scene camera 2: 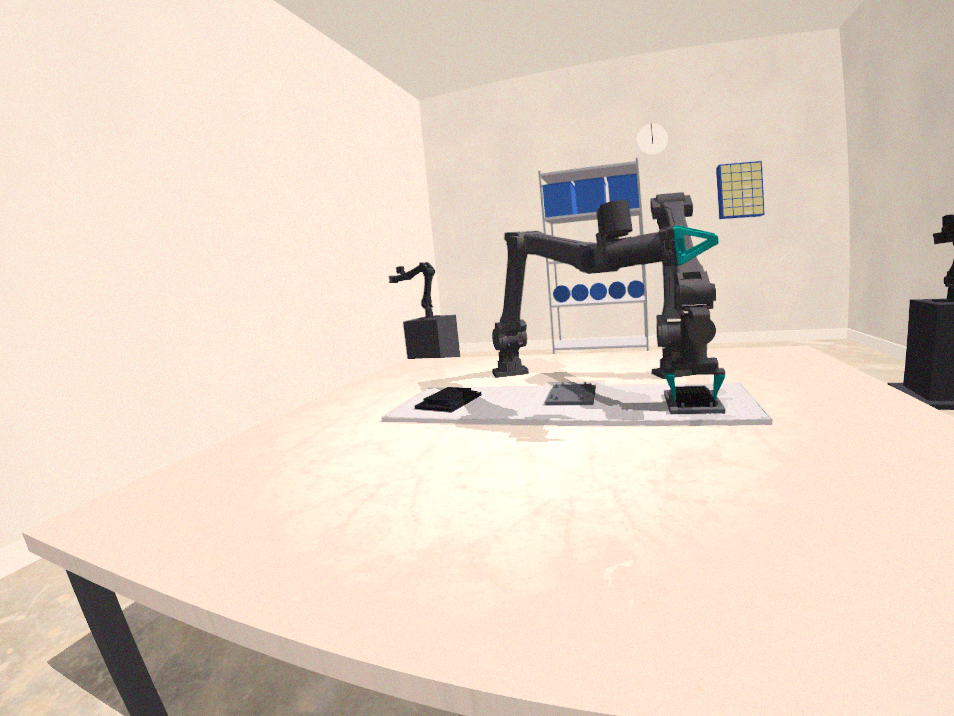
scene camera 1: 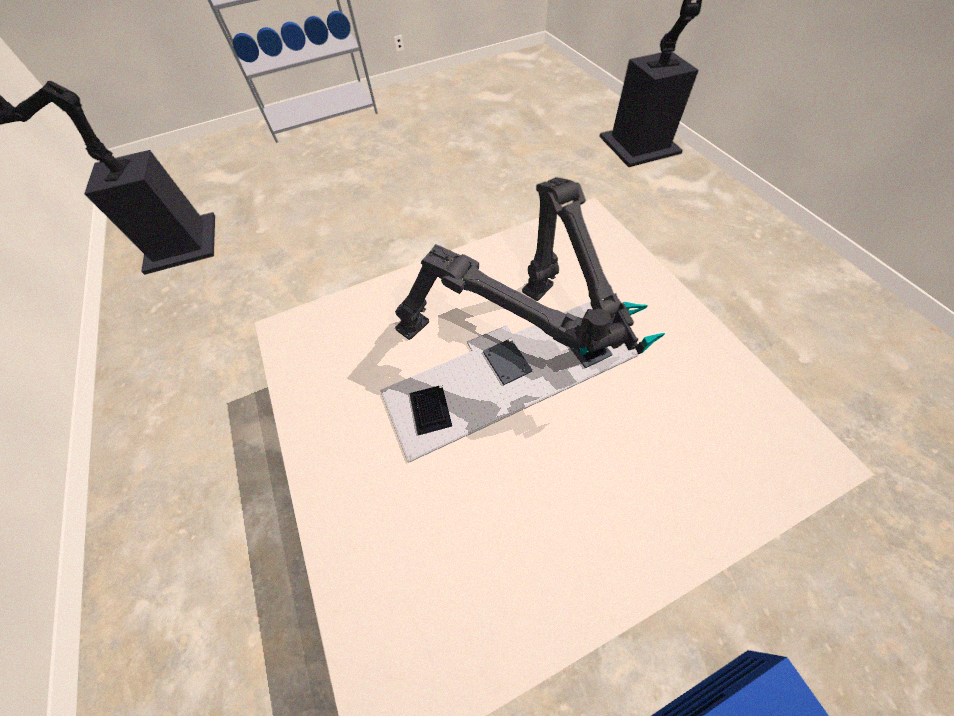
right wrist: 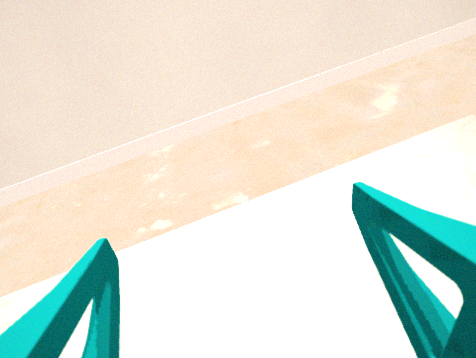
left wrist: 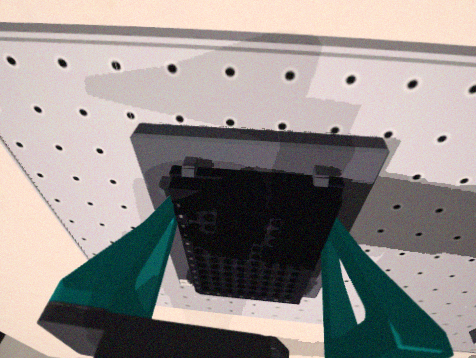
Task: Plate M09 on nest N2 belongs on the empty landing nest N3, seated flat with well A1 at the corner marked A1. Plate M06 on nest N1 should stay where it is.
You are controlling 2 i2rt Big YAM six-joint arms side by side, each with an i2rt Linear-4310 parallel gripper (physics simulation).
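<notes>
A black well plate (scene camera 2: 694, 398) (left wrist: 250, 260) sits in the grey nest (left wrist: 260, 142) at the picture's right end of the perforated board; its label is not readable. My left gripper (scene camera 2: 695, 396) (left wrist: 253, 208) points down, its teal fingertips shut against both sides of this plate, which is still in the nest. An empty grey nest (scene camera 1: 507, 363) (scene camera 2: 570, 395) lies in the middle. Another black plate (scene camera 1: 430, 409) (scene camera 2: 448, 398) sits at the picture's left end. My right gripper (scene camera 1: 655, 320) (right wrist: 233, 221) is open and empty, high above the board's right end. Nest names and A1 marks are not legible.
The white perforated board (scene camera 1: 413, 449) (scene camera 2: 616, 416) (left wrist: 45, 85) lies on the pale table (scene camera 1: 539, 539) (scene camera 2: 462, 539). My right arm reaches across above the board, close beside my left arm. Dark pedestals (scene camera 1: 146, 208) (scene camera 1: 655, 104) and a shelf rack (scene camera 1: 304, 63) stand beyond the table.
</notes>
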